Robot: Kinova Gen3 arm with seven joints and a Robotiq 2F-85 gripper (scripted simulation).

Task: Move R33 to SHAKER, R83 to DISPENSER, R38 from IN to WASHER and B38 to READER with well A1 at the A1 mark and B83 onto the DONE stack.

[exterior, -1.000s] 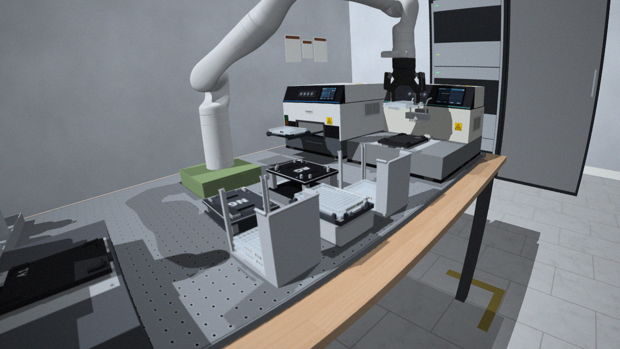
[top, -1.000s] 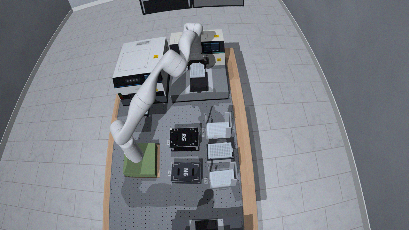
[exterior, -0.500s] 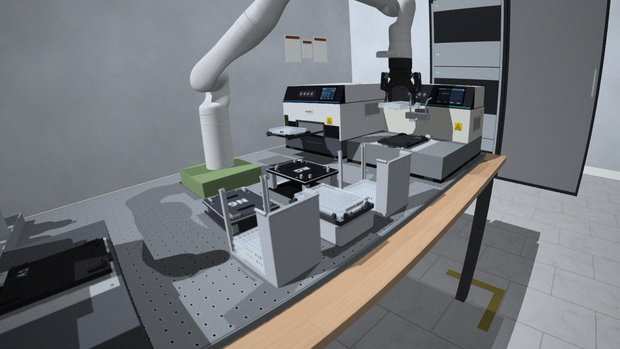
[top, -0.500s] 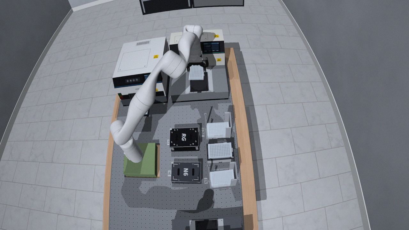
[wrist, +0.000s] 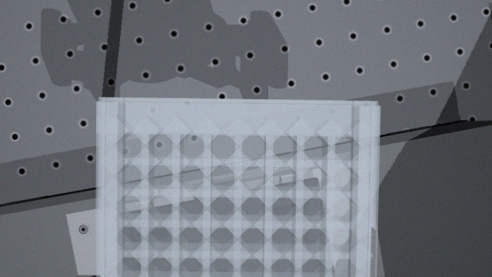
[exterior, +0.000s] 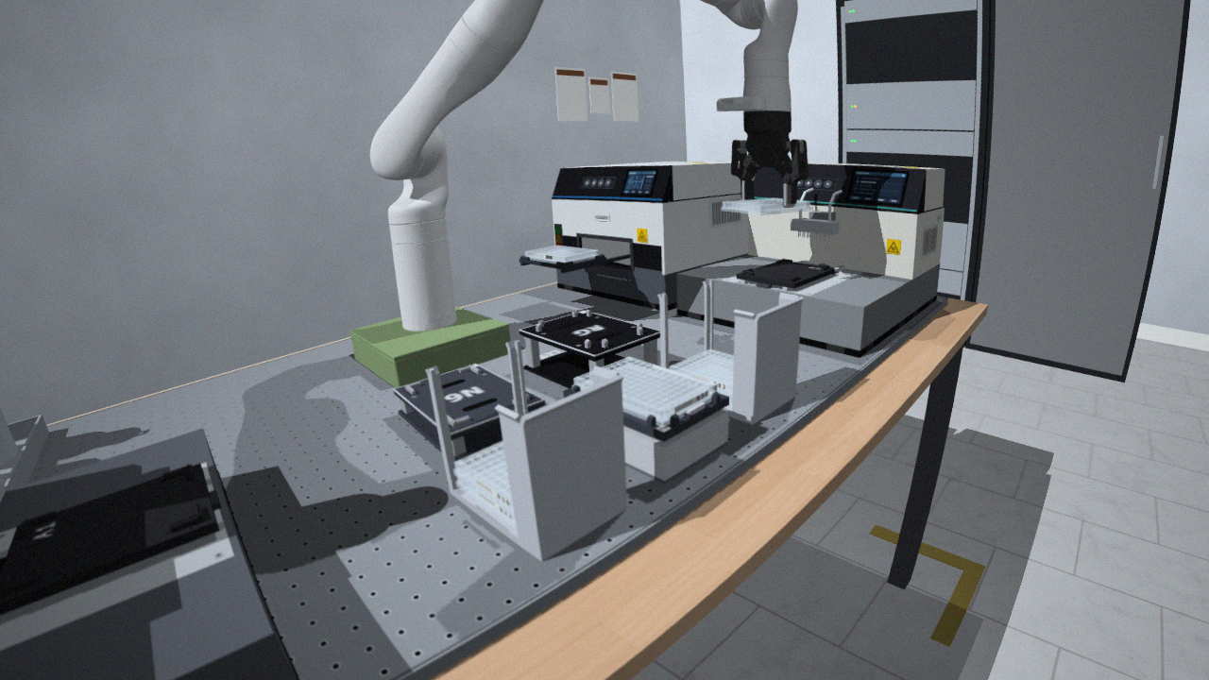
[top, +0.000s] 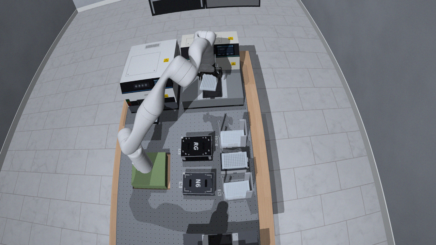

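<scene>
The washer nest is 10 mm ahead of my hand, 60 mm to the left of it and 130 mm below it. From my hand the other things lie so: plate R83: 10 mm below; plate B83: 110 mm ahead, 260 mm to the right, 190 mm below; washer head: 160 mm to the left, 60 mm below.
</scene>
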